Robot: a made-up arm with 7 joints.
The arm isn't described. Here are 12 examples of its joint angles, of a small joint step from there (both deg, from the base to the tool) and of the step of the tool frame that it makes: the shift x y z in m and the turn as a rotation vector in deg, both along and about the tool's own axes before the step.
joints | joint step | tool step
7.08 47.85 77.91 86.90 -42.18 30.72 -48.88 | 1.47 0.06 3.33 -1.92 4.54 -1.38 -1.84 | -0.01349 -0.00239 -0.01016 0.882 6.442 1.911
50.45 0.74 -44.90 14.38 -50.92 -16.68 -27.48 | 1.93 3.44 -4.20 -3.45 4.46 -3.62 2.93 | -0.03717 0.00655 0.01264 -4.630 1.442 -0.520
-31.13 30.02 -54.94 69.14 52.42 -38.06 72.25 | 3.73 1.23 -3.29 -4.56 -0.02 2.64 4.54 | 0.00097 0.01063 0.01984 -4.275 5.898 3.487
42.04 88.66 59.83 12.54 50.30 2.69 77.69 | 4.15 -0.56 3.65 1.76 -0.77 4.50 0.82 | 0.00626 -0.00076 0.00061 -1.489 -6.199 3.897
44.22 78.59 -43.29 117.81 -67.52 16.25 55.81 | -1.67 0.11 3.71 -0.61 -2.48 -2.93 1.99 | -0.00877 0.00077 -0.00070 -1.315 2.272 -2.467
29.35 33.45 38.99 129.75 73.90 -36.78 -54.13 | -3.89 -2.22 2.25 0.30 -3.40 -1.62 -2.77 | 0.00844 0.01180 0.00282 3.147 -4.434 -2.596
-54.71 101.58 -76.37 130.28 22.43 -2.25 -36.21 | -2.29 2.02 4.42 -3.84 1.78 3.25 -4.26 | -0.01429 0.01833 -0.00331 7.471 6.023 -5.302
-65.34 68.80 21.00 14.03 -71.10 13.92 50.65 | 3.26 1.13 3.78 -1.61 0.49 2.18 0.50 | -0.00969 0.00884 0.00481 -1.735 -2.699 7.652
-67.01 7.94 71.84 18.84 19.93 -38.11 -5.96 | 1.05 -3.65 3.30 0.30 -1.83 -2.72 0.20 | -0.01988 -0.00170 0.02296 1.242 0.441 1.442
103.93 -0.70 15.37 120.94 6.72 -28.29 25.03 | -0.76 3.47 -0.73 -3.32 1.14 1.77 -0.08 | -0.01229 0.00417 0.00877 -2.398 4.929 1.736
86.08 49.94 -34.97 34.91 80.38 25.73 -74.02 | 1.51 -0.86 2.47 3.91 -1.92 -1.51 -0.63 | 0.01335 -0.00331 0.02637 -4.123 -2.190 4.022
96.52 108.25 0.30 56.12 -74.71 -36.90 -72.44 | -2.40 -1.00 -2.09 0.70 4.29 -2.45 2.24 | 0.01890 -0.01529 -0.00650 -0.476 -0.266 7.177
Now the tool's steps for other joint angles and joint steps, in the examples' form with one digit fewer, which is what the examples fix.
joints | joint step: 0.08 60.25 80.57 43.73 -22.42 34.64 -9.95 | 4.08 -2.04 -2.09 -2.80 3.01 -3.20 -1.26
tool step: -0.0176 -0.0243 -0.0006 -3.82 1.27 3.30
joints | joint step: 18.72 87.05 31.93 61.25 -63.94 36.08 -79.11 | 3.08 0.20 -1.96 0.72 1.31 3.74 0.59
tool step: -0.0015 -0.0009 -0.0069 -0.64 2.97 -3.72
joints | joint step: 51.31 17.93 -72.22 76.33 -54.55 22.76 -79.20 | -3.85 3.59 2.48 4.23 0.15 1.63 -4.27
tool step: -0.0053 0.0180 0.0124 3.35 2.77 -2.01
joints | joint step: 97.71 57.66 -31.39 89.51 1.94 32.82 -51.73 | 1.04 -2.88 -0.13 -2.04 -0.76 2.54 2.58
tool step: 0.0049 -0.0103 0.0005 -2.81 2.83 -0.99
